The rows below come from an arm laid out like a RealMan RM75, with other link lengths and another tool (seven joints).
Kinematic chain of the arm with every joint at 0, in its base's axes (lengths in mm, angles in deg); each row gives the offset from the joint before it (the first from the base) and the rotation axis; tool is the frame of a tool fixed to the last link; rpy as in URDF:
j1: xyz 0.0 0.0 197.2 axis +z
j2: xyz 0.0 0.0 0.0 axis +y
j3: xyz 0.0 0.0 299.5 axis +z
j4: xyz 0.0 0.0 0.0 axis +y
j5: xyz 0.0 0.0 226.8 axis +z
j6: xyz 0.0 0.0 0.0 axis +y
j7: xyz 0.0 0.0 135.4 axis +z
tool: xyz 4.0 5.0 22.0 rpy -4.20 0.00 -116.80
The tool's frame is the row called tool.
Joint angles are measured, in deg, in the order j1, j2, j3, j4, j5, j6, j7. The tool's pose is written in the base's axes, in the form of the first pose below.
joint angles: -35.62 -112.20 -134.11 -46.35 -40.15 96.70 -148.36
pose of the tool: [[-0.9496 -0.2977 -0.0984 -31.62], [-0.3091 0.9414 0.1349 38.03], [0.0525 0.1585 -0.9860 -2.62], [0 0 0 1]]
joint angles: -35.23 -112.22 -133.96 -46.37 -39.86 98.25 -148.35
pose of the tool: [[-0.9474 -0.3057 -0.0947 -31.77], [-0.3149 0.9432 0.1058 37.38], [0.0569 0.1300 -0.9899 -2.69], [0 0 0 1]]
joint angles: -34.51 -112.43 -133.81 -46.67 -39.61 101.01 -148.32
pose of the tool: [[-0.9447 -0.3177 -0.0810 -31.87], [-0.3227 0.9447 0.0585 36.27], [0.0579 0.0814 -0.9950 -2.84], [0 0 0 1]]
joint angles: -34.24 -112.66 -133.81 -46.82 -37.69 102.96 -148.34
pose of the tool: [[-0.9396 -0.3287 -0.0955 -32.19], [-0.3314 0.9434 0.0131 35.41], [0.0858 0.0439 -0.9953 -2.97], [0 0 0 1]]
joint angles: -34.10 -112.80 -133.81 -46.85 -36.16 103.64 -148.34
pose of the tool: [[-0.9350 -0.3362 -0.1127 -32.53], [-0.3373 0.9413 -0.0098 34.97], [0.1094 0.0288 -0.9936 -3.04], [0 0 0 1]]
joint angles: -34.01 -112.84 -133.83 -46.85 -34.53 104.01 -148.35
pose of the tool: [[-0.9294 -0.3436 -0.1345 -32.92], [-0.3431 0.9389 -0.0277 34.64], [0.1358 0.0204 -0.9905 -3.03], [0 0 0 1]]
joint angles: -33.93 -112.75 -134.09 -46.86 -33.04 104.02 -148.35
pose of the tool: [[-0.9233 -0.3509 -0.1563 -33.36], [-0.3499 0.9361 -0.0348 34.46], [0.1585 0.0226 -0.9871 -2.87], [0 0 0 1]]
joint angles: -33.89 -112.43 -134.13 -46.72 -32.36 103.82 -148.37
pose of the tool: [[-0.9190 -0.3550 -0.1713 -33.70], [-0.3544 0.9344 -0.0350 34.45], [0.1725 0.0286 -0.9846 -2.62], [0 0 0 1]]
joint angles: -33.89 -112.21 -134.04 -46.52 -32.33 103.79 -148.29
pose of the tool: [[-0.9184 -0.3552 -0.1743 -33.80], [-0.3545 0.9343 -0.0362 34.45], [0.1757 0.0286 -0.9840 -2.50], [0 0 0 1]]
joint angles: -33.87 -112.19 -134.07 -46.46 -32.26 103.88 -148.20
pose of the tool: [[-0.9183 -0.3554 -0.1742 -33.84], [-0.3544 0.9343 -0.0383 34.40], [0.1763 0.0265 -0.9840 -2.50], [0 0 0 1]]
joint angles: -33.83 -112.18 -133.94 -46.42 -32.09 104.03 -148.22
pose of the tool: [[-0.9173 -0.3570 -0.1766 -33.89], [-0.3550 0.9338 -0.0441 34.30], [0.1807 0.0223 -0.9833 -2.51], [0 0 0 1]]
